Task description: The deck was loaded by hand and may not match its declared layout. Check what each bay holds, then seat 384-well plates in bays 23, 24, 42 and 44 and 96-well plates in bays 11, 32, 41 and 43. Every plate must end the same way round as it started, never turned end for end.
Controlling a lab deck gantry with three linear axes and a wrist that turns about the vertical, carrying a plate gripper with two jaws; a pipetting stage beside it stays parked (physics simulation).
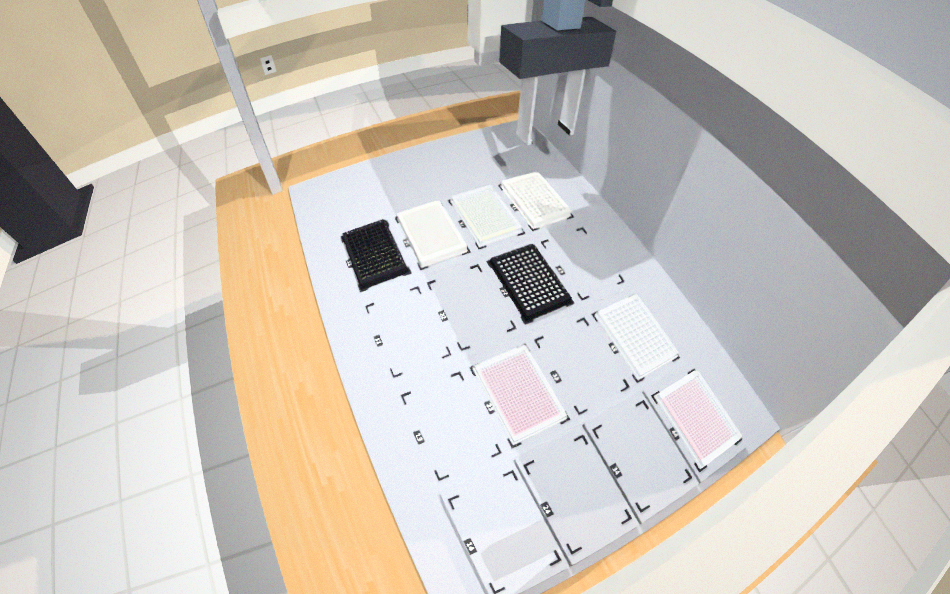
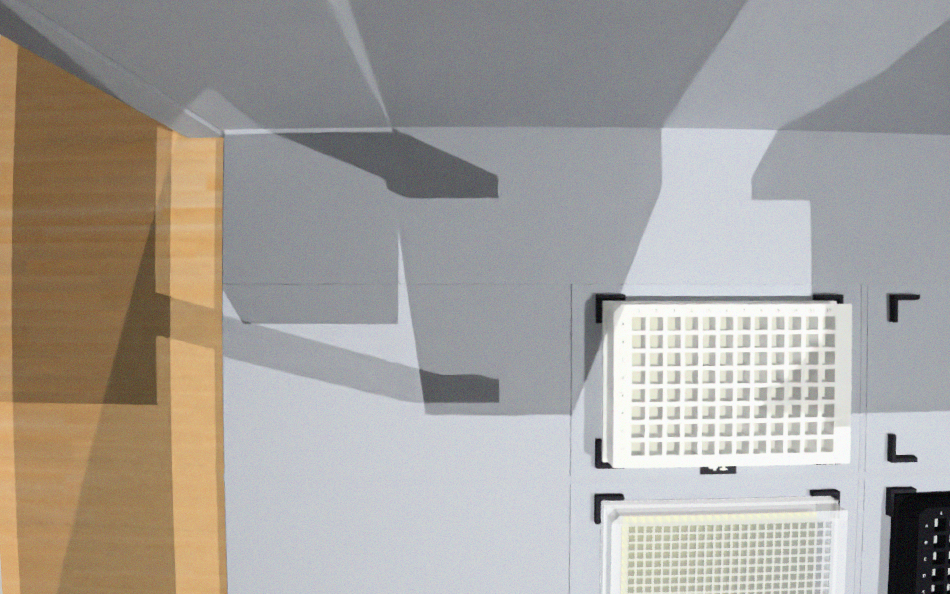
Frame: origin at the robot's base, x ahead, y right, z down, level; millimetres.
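Seen in the pictures: gripper, between the fingertips: (image 1: 545, 133); robot's base, origin of its link: (image 1: 342, 238).
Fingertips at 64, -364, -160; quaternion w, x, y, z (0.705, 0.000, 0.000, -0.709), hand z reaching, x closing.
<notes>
Offsets run from my fingertips to a thing's middle, as dx, dy, dz. "spot": to the spot under its first point.
My gripper (image 1: 546, 133) is open and empty, high over the deck beyond bay 41. A white 96-well plate {+0, +0, +152} (image 1: 535, 199) (image 2: 725, 385) sits in bay 41. A pale yellowish 384-well plate {+0, +107, +152} (image 1: 486, 213) (image 2: 721, 560) is in bay 31. A plain white plate {+0, +214, +152} (image 1: 431, 231), wells unreadable, is in bay 21. A black plate {+0, +321, +152} (image 1: 375, 253) is in bay 11. A black 96-well plate {+164, +107, +152} (image 1: 530, 281) (image 2: 907, 542) is in bay 32. A white 96-well plate {+328, +0, +152} (image 1: 637, 334) is in bay 43. Pink 384-well plates sit in bay 23 {spot: +333, +214, +146} (image 1: 521, 393) and bay 44 {spot: +494, +5, +132} (image 1: 699, 418).
Corner brackets mark bays without plates, among them bay 42 {spot: +97, -39, +157} (image 2: 893, 308) beside bay 41, and bays 22 and 33. Bays 24 {spot: +492, +260, +145} (image 1: 546, 509) and 34 {spot: +491, +153, +145} (image 1: 615, 470) hold no plate. A tall grey wall (image 1: 728, 210) runs along the deck's far side. A post (image 1: 245, 105) stands at the corner.
</notes>
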